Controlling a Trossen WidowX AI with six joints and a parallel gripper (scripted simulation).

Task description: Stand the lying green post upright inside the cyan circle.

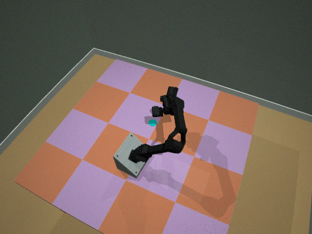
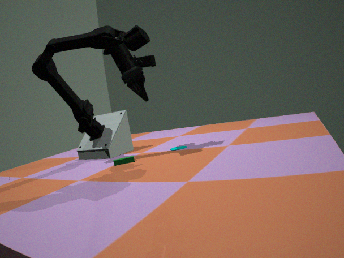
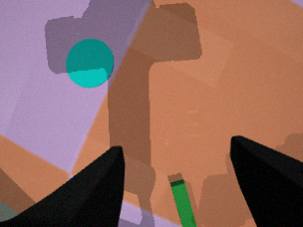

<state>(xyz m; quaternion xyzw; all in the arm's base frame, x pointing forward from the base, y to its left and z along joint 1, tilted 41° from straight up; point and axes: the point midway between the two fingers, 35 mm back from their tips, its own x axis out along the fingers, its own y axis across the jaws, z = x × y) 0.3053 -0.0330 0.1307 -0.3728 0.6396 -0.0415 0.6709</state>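
My gripper tip is now 90 mm past the green post, 60 mm to the left of it and 170 mm above it. Round my gripper tip: cyan circle 30 mm ahead, 110 mm to the left, 180 mm below.
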